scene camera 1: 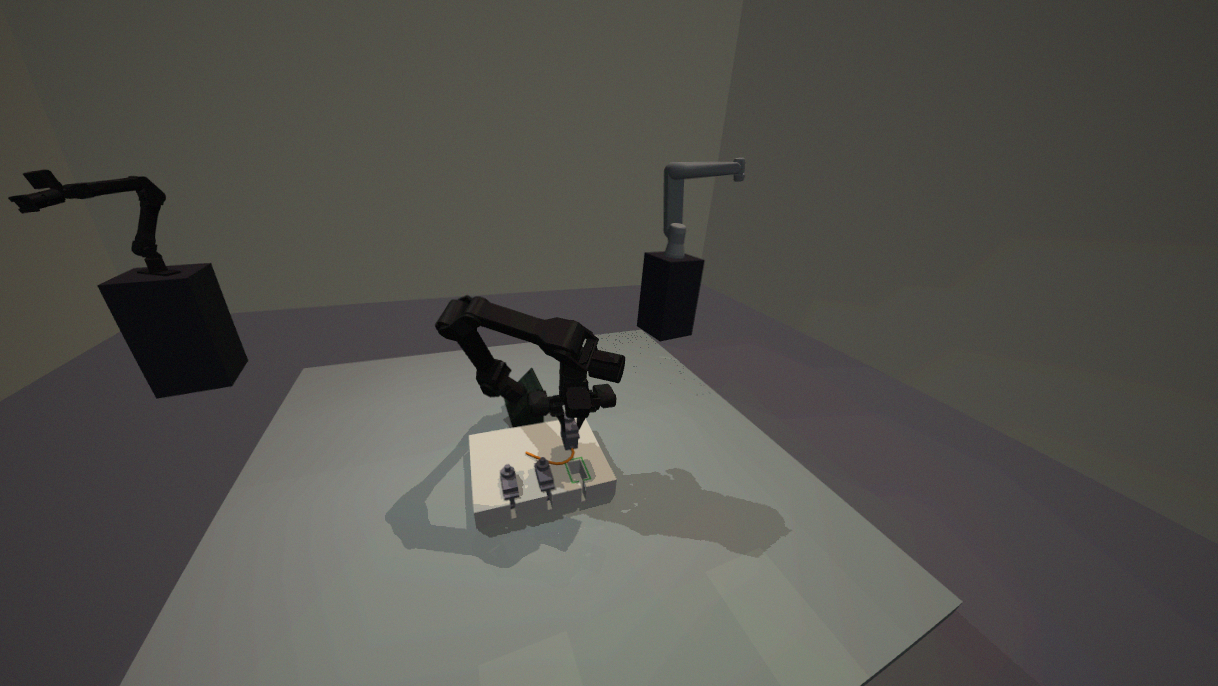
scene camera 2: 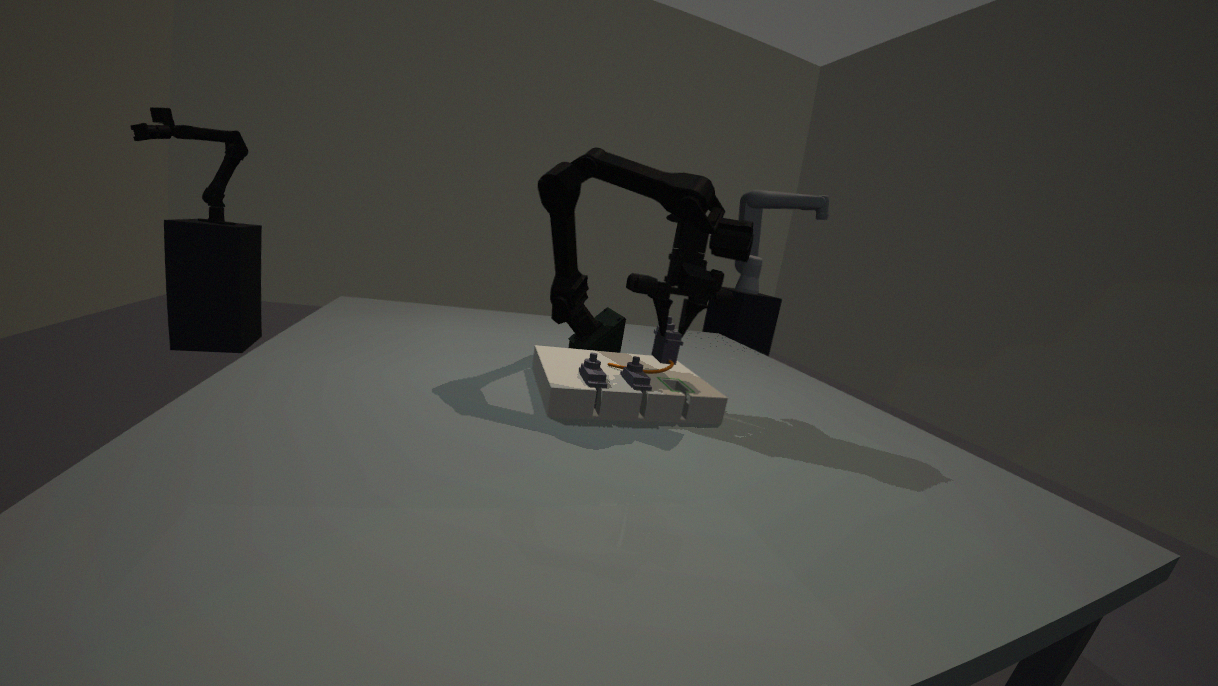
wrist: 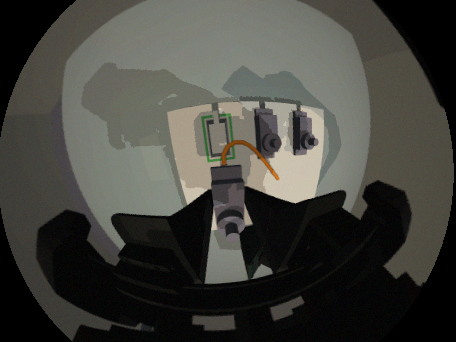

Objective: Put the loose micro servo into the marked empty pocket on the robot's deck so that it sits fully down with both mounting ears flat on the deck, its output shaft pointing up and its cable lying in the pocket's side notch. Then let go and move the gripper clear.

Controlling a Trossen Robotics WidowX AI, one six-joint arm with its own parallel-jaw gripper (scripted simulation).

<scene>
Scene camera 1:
my gripper: 570, 429
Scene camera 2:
my gripper: 670, 337
grey micro servo: 665, 349
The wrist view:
my gripper: 227, 192
grey micro servo: 228, 188
</scene>
